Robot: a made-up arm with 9 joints.
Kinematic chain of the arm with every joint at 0, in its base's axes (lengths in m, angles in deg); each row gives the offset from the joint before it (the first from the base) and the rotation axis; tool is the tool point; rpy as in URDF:
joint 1: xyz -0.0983 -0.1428 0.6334 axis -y
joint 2: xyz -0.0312 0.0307 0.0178 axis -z
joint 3: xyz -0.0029 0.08 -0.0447 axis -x
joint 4: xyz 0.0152 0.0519 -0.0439 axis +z
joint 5: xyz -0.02 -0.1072 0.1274 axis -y
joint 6: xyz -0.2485 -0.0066 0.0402 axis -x
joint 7: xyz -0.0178 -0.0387 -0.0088 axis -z
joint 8: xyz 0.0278 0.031 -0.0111 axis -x
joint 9: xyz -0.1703 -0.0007 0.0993 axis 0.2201 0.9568 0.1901
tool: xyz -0.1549 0.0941 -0.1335 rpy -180 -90 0
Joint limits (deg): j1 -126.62..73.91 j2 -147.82..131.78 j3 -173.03..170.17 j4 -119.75..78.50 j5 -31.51..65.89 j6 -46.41..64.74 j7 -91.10..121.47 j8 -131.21..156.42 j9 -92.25..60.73
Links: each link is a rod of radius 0.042 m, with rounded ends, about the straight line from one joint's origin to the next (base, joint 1, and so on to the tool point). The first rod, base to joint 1, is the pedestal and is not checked.
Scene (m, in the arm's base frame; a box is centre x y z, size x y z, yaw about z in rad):
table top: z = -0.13
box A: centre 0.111 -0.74 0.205 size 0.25 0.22 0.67 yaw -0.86
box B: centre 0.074 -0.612 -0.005 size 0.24 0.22 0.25 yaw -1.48
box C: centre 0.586 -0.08 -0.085 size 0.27 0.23 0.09 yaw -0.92
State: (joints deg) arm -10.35 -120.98 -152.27 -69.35 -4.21 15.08 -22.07 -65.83 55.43
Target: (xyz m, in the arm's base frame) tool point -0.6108 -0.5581 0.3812
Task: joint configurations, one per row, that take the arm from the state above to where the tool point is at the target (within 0.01 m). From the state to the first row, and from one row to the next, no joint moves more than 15 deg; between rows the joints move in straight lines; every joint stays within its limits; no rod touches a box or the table.
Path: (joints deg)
1: -25.23 -120.76 -155.73 -60.04 -7.74 16.71 -16.21 -67.97 49.97
2: -40.10 -120.54 -159.19 -50.73 -11.26 18.34 -10.35 -70.11 44.51
3: -54.98 -120.32 -162.65 -41.42 -14.79 19.97 -4.49 -72.25 39.05
4: -69.86 -120.11 -166.11 -32.10 -18.31 21.60 1.37 -74.39 33.60
5: -84.74 -119.89 -169.57 -22.79 -21.84 23.23 7.22 -76.52 28.14
6: -99.61 -119.67 -173.03 -13.48 -25.37 24.86 13.08 -78.66 22.68
7: -87.55 -113.35 -173.03 -17.93 -25.66 23.45 0.17 -77.38 30.29
8: -75.48 -107.03 -173.03 -22.38 -25.96 22.04 -12.74 -76.09 37.90
9: -63.42 -100.72 -173.03 -26.83 -26.26 20.63 -25.65 -74.81 45.51
10: -51.35 -94.40 -173.03 -31.28 -26.55 19.21 -38.56 -73.53 53.12
11: -39.28 -88.09 -173.03 -35.73 -26.85 17.80 -51.47 -72.24 60.73

